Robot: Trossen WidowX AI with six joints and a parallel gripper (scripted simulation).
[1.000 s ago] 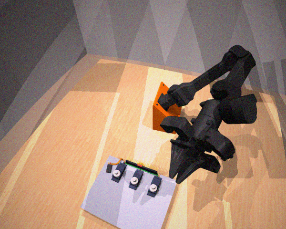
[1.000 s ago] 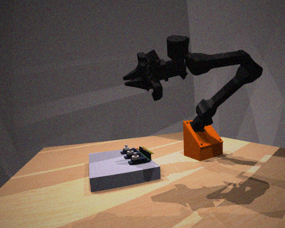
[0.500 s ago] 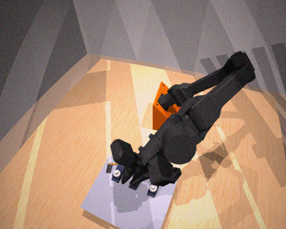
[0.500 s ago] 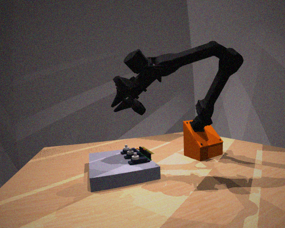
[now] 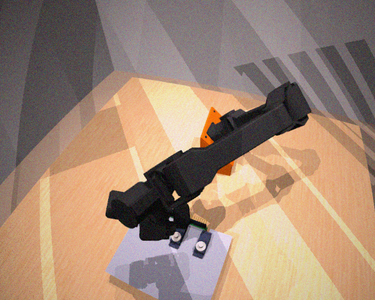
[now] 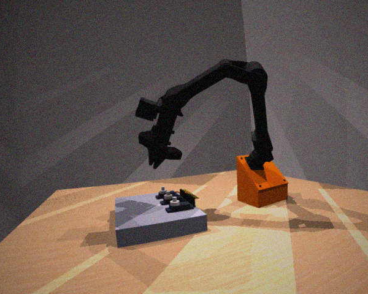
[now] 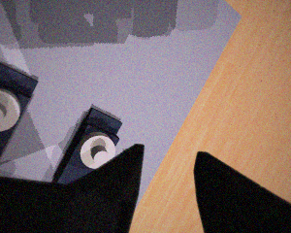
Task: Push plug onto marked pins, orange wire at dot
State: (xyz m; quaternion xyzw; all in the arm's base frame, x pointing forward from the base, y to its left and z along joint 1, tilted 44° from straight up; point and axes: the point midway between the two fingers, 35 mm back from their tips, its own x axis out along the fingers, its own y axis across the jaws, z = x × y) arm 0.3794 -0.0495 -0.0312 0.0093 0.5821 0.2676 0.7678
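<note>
My gripper tip is 10 cm past the red band, 7 cm to the right of it and 9 cm above it. Round my gripper tip: grey holder: 6 cm ahead, 7 cm to the left, 14 cm below.
</note>
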